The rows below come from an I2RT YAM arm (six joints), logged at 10 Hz.
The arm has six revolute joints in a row. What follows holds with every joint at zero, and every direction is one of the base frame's.
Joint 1 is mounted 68 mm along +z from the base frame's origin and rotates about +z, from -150 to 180 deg.
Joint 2 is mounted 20 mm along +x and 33.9 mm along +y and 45.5 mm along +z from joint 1 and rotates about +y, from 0 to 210 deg.
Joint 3 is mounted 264 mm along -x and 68.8 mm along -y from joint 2 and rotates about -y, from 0 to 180 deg.
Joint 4 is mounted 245 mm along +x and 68.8 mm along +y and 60 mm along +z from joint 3 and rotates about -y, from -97 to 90 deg.
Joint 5 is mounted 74 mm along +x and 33.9 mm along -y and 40.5 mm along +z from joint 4 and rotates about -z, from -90 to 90 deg.
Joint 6 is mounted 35.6 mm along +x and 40.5 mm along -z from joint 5 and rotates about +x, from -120 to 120 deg.
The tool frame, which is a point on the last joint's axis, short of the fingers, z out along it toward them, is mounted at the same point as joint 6; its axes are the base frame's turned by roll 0, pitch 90 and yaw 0 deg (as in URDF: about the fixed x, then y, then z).
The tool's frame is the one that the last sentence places.
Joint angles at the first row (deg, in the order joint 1, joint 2, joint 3, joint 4, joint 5, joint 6):
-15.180 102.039 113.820 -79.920 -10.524 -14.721
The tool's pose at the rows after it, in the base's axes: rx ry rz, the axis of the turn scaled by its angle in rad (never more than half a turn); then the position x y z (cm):
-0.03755 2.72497 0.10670 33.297 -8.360 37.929
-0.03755 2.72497 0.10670 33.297 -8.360 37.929
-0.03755 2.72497 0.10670 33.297 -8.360 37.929
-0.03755 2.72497 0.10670 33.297 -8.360 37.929
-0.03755 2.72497 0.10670 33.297 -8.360 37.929
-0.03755 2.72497 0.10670 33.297 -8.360 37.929
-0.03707 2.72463 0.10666 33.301 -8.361 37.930
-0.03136 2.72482 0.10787 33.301 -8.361 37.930
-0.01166 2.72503 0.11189 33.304 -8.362 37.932
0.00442 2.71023 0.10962 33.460 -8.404 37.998
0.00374 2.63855 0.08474 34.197 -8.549 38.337
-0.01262 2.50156 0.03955 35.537 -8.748 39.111
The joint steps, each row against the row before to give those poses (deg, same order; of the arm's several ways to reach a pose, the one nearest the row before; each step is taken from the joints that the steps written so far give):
0.001 0.001 0.001 0.000 0.000 0.001
0.000 0.000 0.000 0.000 0.000 0.000
0.000 0.000 0.000 0.000 0.000 0.000
0.000 0.000 0.000 0.000 0.000 0.000
0.000 0.000 0.000 0.000 0.000 0.000
0.000 0.000 0.000 0.000 0.000 0.000
0.000 0.000 -0.001 0.023 0.000 0.022
0.000 0.000 0.000 0.000 0.000 0.240
-0.001 -0.001 -0.001 0.021 0.000 0.830
0.001 -0.001 -0.001 0.919 0.000 0.766
0.086 0.000 -0.022 4.350 0.000 0.480
0.242 0.002 -0.085 8.283 -0.043 0.328

